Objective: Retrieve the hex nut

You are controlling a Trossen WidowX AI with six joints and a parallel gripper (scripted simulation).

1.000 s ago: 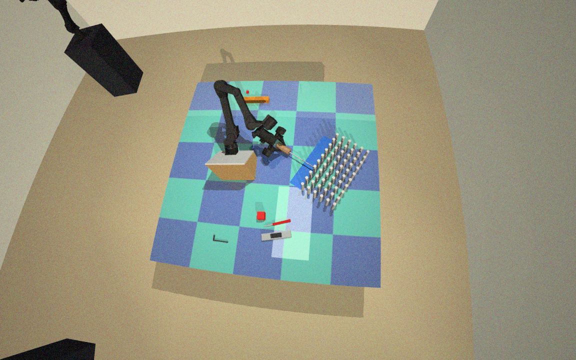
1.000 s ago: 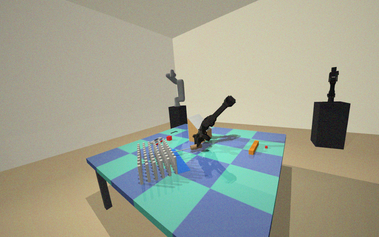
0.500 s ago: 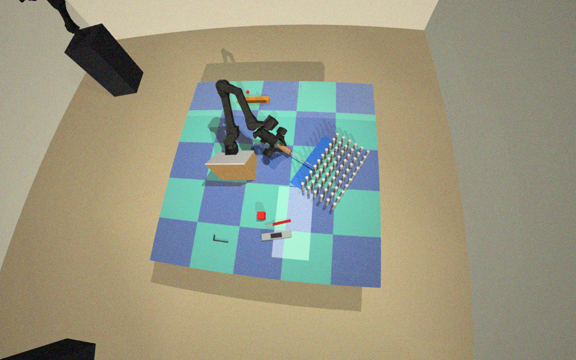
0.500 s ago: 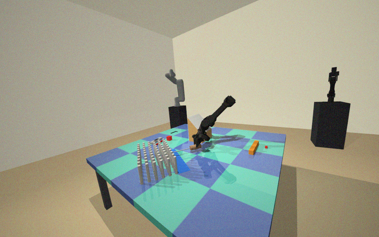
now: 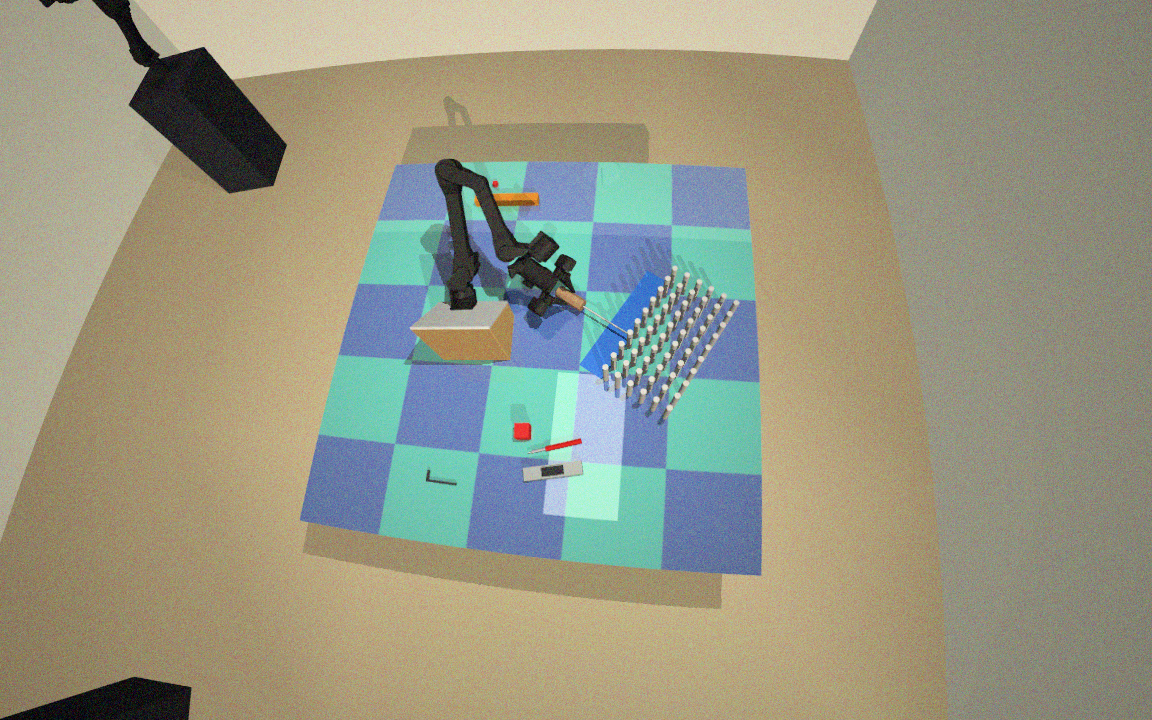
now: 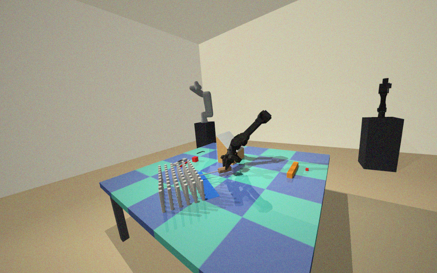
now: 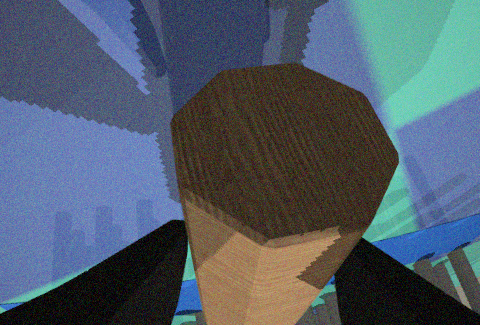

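Now: gripper tip 16 cm short of the blue taped strip, 7 cm to the left of it and 4 cm above it. From my gripper tip the other things lie so: orange block: 41 cm to the left, 22 cm behind, 2 cm below; wooden-handled pick: 8 cm ahead, 6 cm to the right; red-handled tool: 44 cm to the right, 8 cm behind, 3 cm below.
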